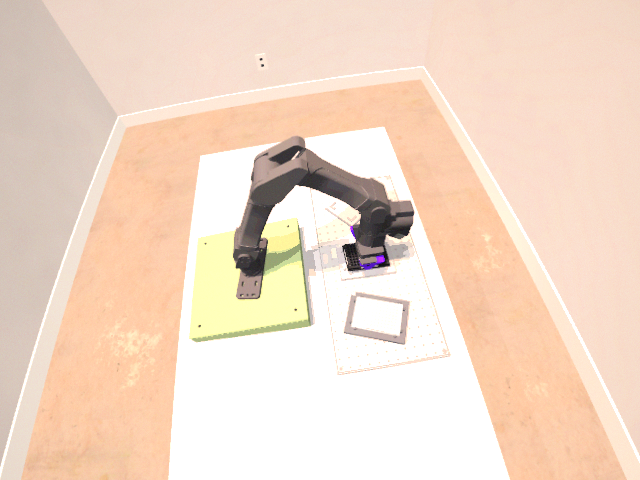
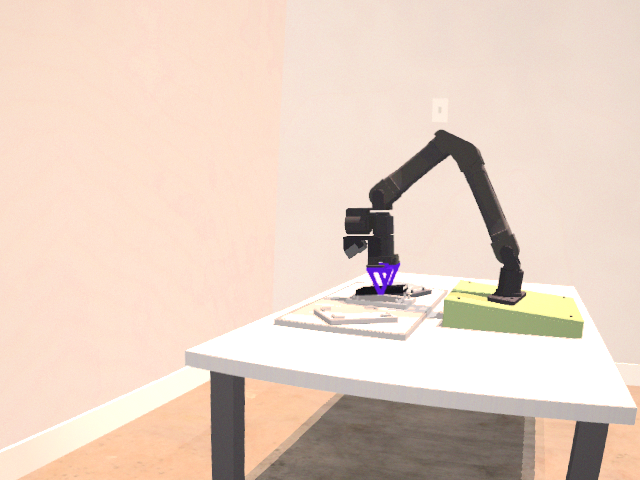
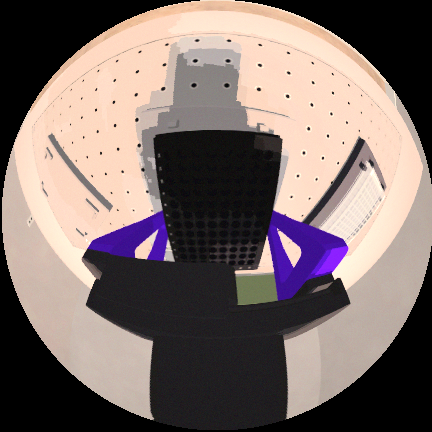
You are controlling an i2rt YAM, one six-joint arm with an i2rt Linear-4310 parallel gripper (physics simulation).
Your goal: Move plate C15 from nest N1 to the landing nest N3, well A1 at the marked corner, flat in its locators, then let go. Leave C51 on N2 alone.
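Observation:
My gripper point(image 1: 369, 262) point(image 2: 382, 286) point(image 3: 217, 214), with purple fingers, is shut on the black well plate C15 point(image 1: 352, 256) point(image 2: 368, 290) point(image 3: 217, 189), gripping its long sides. It holds the plate level and very low over the light middle nest point(image 1: 355, 275) point(image 2: 385, 300) of the perforated board. I cannot tell whether the plate touches the nest's locators. The white plate C51 point(image 1: 343, 210) point(image 3: 356, 201) lies on the far nest, partly hidden by the arm. An empty grey frame nest point(image 1: 353, 316) point(image 2: 356, 316) point(image 3: 80, 177) lies at the near end of the board.
The perforated board point(image 1: 426, 330) point(image 2: 297, 320) lies on the white table point(image 1: 289, 413) point(image 2: 413, 371). The arm's base stands on a green wedge block point(image 1: 248, 320) point(image 2: 516, 316) beside the board.

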